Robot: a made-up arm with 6 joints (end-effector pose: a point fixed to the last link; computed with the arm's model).
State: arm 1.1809 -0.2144 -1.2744 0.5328 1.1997 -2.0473
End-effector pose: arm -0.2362 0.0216 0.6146 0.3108 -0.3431 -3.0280
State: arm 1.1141 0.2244 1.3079 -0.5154 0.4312 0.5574
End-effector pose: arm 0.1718 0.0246 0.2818 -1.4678 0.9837 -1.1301
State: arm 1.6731 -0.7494 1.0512 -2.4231 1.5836 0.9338
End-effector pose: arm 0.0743 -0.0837 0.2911 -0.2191 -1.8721 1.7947
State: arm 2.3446 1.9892 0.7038 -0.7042 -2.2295 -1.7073
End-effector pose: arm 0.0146 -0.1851 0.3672 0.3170 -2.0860 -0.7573
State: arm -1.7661 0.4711 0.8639 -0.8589 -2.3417 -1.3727
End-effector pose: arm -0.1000 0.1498 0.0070 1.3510 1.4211 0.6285
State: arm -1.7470 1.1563 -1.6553 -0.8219 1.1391 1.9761
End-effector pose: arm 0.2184 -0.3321 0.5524 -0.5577 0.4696 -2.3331
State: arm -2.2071 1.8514 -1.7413 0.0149 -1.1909 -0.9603
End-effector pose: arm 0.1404 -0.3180 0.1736 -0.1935 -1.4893 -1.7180
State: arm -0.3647 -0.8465 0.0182 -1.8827 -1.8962 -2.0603
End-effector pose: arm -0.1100 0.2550 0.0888 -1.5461 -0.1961 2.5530
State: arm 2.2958 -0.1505 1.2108 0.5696 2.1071 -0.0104
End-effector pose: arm 0.3107 -0.0987 -0.0546 -1.3612 2.1519 0.5407
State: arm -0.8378 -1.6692 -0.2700 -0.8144 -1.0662 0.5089
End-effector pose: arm -0.0284 0.0061 0.1098 0.0820 0.9232 -0.3089
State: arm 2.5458 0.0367 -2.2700 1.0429 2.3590 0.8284
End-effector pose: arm -0.0847 0.4109 0.6025 -0.9955 0.2026 -2.3063
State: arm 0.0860 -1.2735 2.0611 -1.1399 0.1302 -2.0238
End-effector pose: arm -0.3398 -0.0287 0.2051 -0.8359 -1.7734 -0.9892
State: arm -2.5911 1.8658 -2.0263 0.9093 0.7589 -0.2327
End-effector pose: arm 0.4926 0.1754 0.2797 -2.1915 -0.2985 -0.6519
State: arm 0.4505 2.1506 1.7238 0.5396 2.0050 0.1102
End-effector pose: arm 0.2231 -0.0236 0.4434 1.5601 -1.0846 1.7387
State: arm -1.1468 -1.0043 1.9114 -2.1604 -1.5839 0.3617
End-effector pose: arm 0.1622 -0.1495 0.2398 0.5174 -1.2028 1.6842
